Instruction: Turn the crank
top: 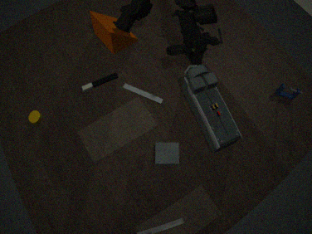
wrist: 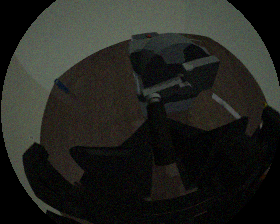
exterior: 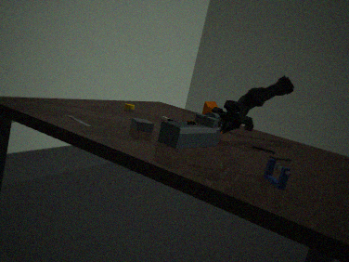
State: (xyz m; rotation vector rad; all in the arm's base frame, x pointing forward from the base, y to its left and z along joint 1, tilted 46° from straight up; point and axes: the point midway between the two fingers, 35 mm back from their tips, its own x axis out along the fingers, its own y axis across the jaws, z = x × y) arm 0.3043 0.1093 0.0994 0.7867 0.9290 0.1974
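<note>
My gripper tip is now 18 cm short of the red pointer, 6 cm to the left of it and 3 cm below it. The rest, counted from my gripper tip: grey block 20 cm ahead, 25 cm to the right, 4 cm below; then yellow disc 15 cm behind, 60 cm to the right, 4 cm below; then black-and-white marker 16 cm behind, 34 cm to the right, 5 cm below.
</note>
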